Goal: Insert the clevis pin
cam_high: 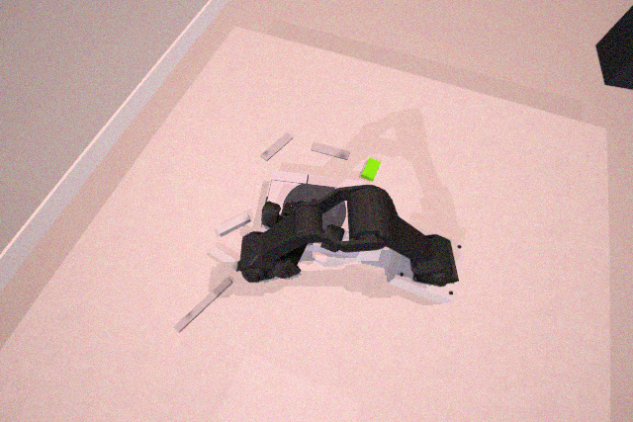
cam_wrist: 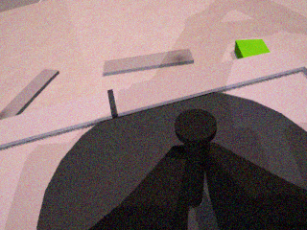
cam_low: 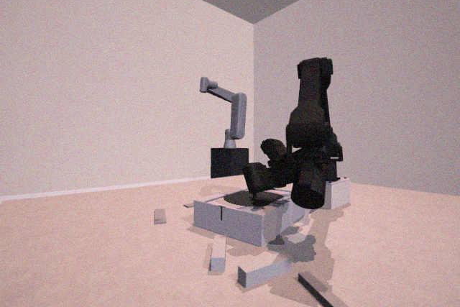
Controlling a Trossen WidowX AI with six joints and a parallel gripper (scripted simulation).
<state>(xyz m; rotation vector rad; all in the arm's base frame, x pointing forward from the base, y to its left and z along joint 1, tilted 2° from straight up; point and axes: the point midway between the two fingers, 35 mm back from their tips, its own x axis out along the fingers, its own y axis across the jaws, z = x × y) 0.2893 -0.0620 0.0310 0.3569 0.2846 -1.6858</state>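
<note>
Now: gripper tip 4 cm above the rimmed tray. From my gripper tip the other things lie so: steel pin 1 cm below; then green block 12 cm behind, 17 cm to the right, 8 cm below; then dark disc 3 cm below.
</note>
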